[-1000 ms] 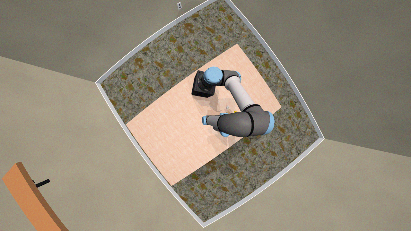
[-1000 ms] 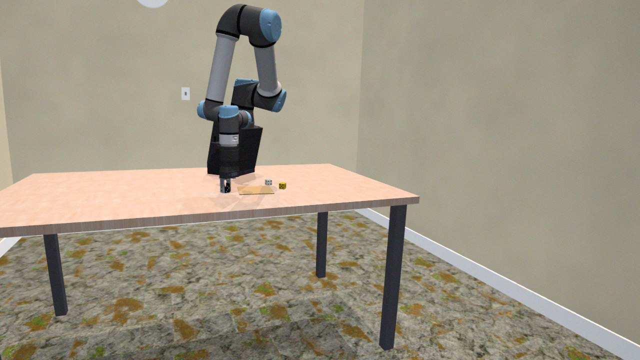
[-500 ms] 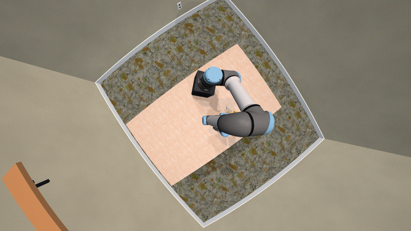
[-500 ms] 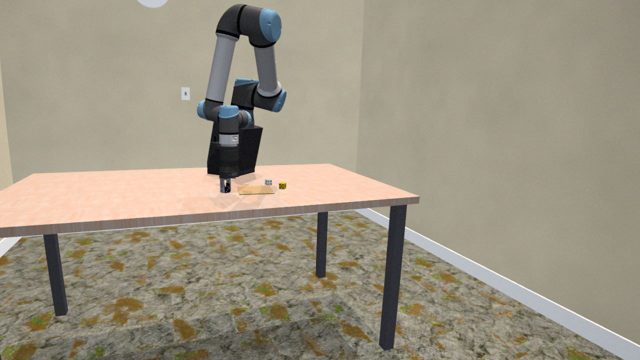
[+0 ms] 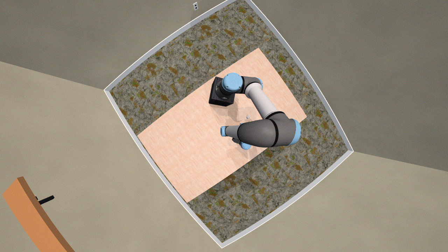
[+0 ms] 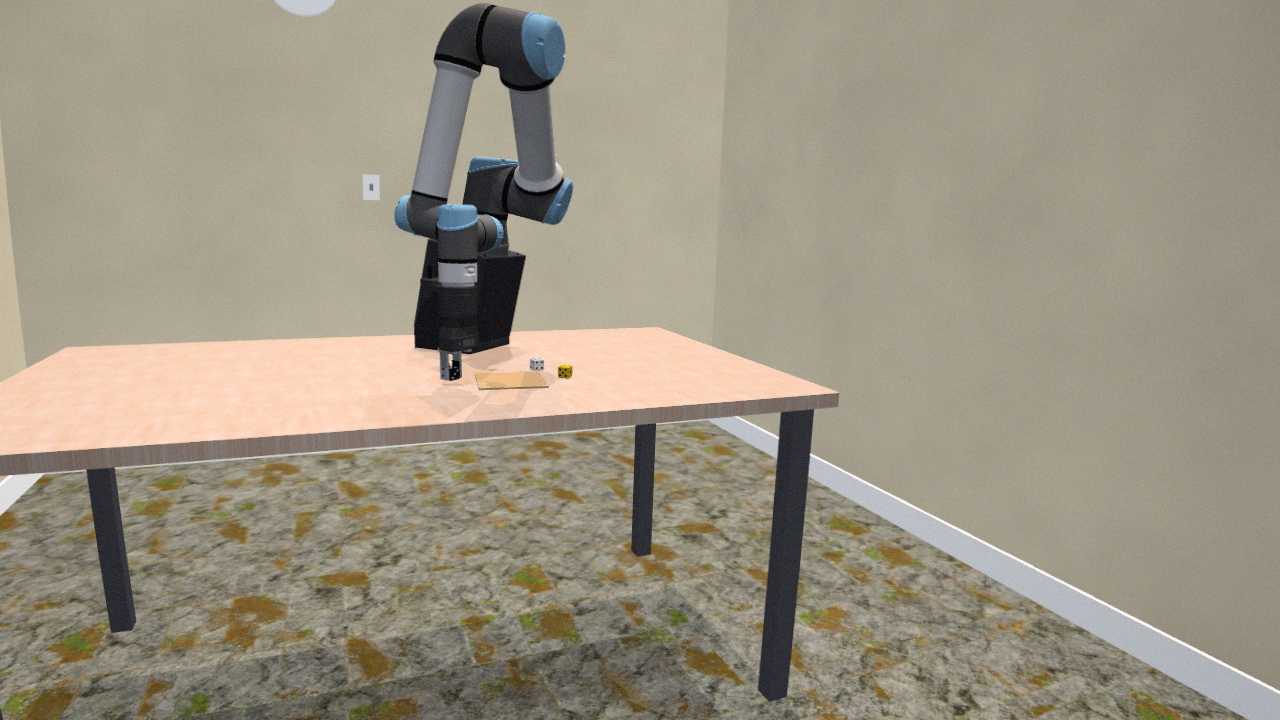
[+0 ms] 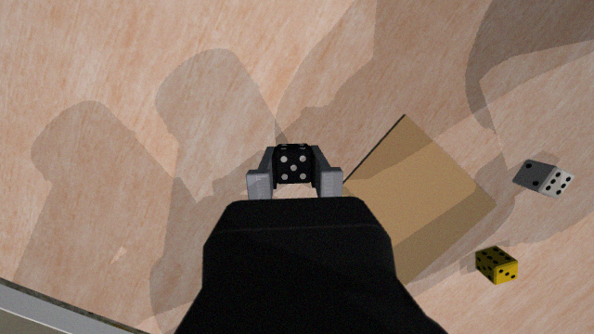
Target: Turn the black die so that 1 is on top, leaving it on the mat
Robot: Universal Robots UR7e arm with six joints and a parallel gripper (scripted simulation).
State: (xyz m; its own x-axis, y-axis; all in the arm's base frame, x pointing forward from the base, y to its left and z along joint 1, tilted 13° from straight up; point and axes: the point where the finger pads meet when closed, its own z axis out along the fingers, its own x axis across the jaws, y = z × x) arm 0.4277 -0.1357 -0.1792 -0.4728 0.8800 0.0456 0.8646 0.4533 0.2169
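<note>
Now: the tan mat 12 cm to the left of my hand, 3 cm below it and 1 cm ahead of it. The rest, counted from my hand: white die: 21 cm to the left, 9 cm behind, 2 cm below; black die: 1 cm below; yellow die: 25 cm to the left, 2 cm below, 1 cm ahead.
</note>
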